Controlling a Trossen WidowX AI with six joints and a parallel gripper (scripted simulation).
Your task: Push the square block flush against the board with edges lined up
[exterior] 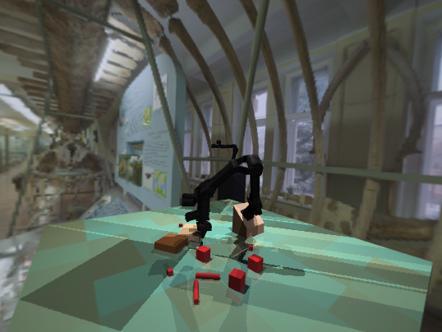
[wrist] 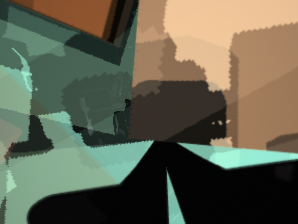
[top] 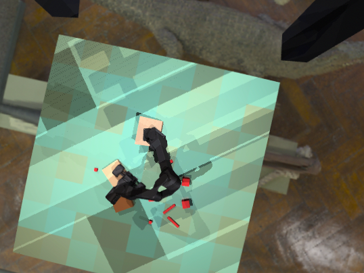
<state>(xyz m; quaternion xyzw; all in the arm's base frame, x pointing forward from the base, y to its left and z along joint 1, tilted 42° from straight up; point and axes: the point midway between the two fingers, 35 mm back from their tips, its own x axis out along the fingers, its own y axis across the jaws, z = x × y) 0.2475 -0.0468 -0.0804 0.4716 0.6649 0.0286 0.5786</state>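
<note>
Right now my gripper tip is 80 mm to the left of the tan square block. Also, from my gripper tip: brown board (140 mm ahead, 50 mm to the right).
</note>
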